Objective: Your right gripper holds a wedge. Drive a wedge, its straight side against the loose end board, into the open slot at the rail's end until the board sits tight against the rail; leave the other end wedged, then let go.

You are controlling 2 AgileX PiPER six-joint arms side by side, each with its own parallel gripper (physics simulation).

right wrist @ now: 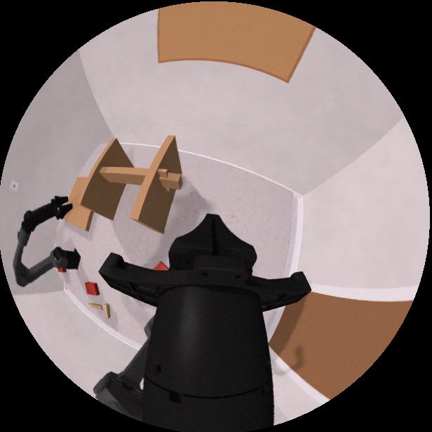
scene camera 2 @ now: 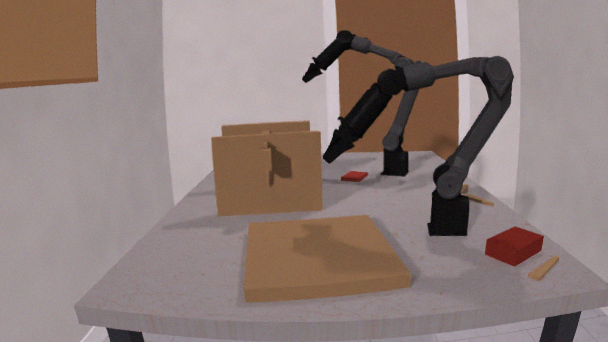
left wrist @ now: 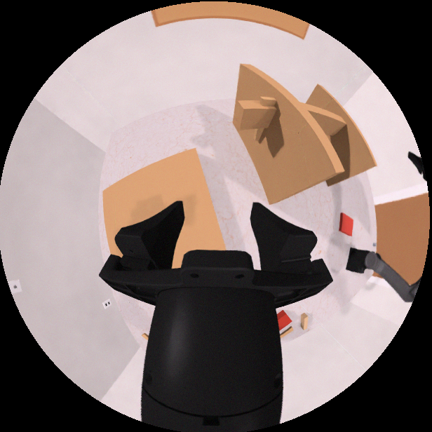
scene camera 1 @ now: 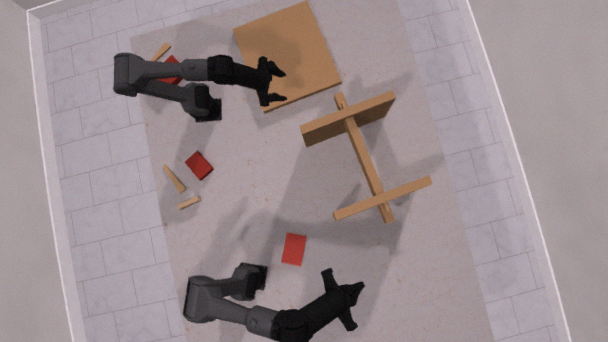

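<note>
The wooden rail joins two upright end boards. One board is nearer my right arm; the other is nearer my left. A small wedge stands through the rail's end outside the first board, its lower tip showing below. Another wedge sits in the opposite end. Board tightness cannot be told. My right gripper is shut, with no wedge visible, raised apart from the frame. My left gripper is open and empty.
A flat square wooden board lies below my left gripper. Red blocks lie near the arm bases. Loose wooden pieces lie toward the table's left edge in scene camera 1.
</note>
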